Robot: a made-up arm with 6 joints.
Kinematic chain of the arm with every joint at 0, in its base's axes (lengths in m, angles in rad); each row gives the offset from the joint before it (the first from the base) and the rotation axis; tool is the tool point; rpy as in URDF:
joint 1: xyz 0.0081 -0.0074 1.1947 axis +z
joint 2: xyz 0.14 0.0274 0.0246 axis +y
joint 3: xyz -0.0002 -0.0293 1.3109 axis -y
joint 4: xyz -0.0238 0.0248 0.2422 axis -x
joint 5: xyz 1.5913 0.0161 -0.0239 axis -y
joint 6: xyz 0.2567 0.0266 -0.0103 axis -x
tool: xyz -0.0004 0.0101 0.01 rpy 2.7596 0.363 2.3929
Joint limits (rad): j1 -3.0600..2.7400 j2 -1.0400..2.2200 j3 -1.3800..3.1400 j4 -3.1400..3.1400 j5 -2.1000..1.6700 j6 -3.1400..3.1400
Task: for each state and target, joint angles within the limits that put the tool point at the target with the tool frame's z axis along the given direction. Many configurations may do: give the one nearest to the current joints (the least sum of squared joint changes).
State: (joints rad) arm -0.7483 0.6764 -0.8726 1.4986 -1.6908 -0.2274
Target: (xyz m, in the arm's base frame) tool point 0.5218 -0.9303 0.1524 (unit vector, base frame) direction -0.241 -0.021 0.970
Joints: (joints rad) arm -0.8427 1.2562 -0.6368 1.3246 -1.8099 -0.4015
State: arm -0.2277 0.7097 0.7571 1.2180 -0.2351 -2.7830
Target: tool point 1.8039 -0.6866 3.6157 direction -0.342 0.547 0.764
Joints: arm -0.4125 0.2775 0.7705 0.4226 0.6266 -3.1400
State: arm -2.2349 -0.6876 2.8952 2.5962 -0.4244 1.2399
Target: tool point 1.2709 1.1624 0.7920 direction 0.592 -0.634 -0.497
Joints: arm -2.4118 -0.6796 3.1400 3.1382 -0.8767 1.6412
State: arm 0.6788 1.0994 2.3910 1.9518 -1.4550 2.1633
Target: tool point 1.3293 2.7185 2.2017 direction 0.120 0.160 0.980
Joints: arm 1.1860 1.3669 1.6513 1.7829 -0.7710 1.8020
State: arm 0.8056 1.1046 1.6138 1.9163 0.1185 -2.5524
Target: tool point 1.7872 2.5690 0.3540 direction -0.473 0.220 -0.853
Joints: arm 0.9581 1.6885 1.1755 2.0069 0.2066 -2.4754
